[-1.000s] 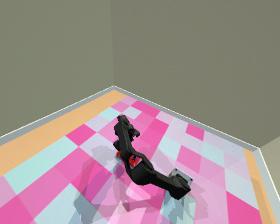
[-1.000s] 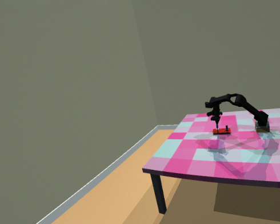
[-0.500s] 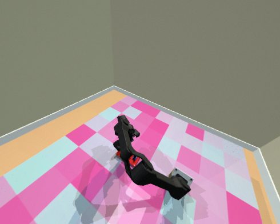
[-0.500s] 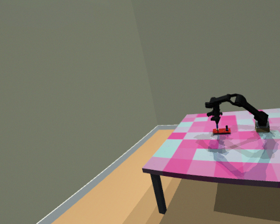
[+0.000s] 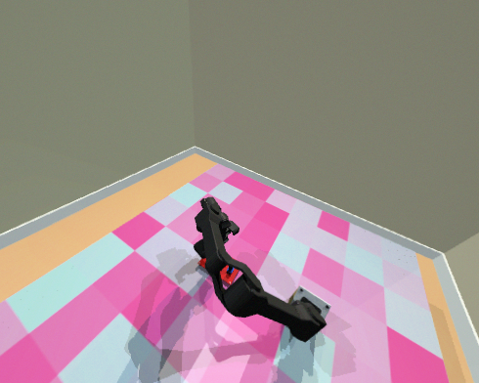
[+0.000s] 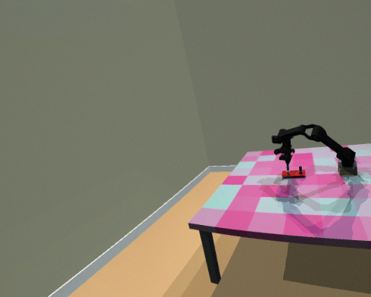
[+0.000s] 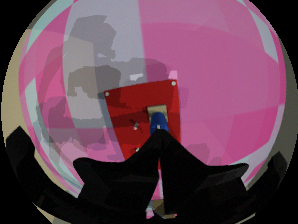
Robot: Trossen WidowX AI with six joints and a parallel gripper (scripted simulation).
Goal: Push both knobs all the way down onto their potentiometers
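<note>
Now: the blue knob 1 cm below my gripper tip.
</note>
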